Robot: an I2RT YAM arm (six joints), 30 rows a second.
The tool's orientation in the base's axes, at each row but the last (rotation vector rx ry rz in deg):
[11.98 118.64 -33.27]
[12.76 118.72 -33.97]
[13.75 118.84 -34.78]
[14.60 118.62 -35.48]
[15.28 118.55 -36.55]
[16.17 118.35 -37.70]
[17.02 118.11 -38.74]
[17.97 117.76 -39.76]
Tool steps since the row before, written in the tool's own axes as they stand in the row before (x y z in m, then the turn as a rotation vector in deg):
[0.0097 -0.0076 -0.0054 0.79 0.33 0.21]
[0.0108 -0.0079 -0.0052 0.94 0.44 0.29]
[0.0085 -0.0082 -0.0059 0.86 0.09 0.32]
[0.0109 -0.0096 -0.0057 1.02 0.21 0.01]
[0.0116 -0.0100 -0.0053 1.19 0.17 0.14]
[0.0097 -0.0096 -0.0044 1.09 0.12 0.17]
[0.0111 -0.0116 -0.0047 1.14 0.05 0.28]
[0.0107 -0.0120 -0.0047 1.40 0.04 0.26]
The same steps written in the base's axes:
[-0.0121 -0.0048 -0.0033 -0.15 0.12 -0.86]
[-0.0128 -0.0051 -0.0042 -0.13 0.17 -1.06]
[-0.0122 -0.0046 -0.0018 -0.20 -0.14 -0.89]
[-0.0141 -0.0058 -0.0034 -0.47 0.11 -0.92]
[-0.0144 -0.0062 -0.0040 -0.48 0.00 -1.11]
[-0.0127 -0.0061 -0.0029 -0.43 -0.05 -1.02]
[-0.0147 -0.0074 -0.0032 -0.41 -0.18 -1.09]
[-0.0148 -0.0074 -0.0027 -0.57 -0.18 -1.29]

